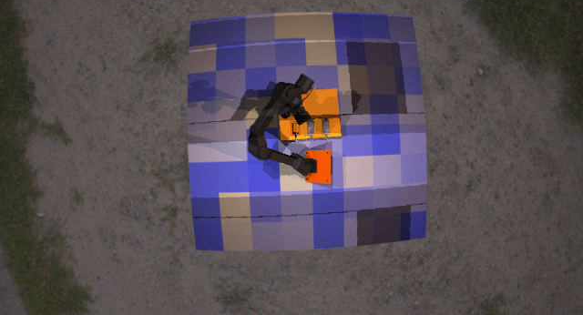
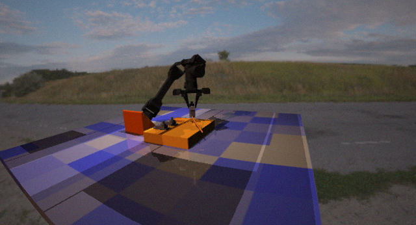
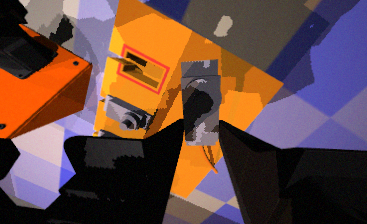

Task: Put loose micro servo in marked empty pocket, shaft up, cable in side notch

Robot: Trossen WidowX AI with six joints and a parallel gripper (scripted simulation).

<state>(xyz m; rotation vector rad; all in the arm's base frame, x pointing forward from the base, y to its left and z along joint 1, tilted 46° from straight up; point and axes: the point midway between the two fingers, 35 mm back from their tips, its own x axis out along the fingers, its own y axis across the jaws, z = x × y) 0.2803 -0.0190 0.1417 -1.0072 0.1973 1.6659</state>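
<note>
The orange deck is 100 mm below my gripper tip, 70 mm to the right of it and 20 mm ahead of it.
</note>
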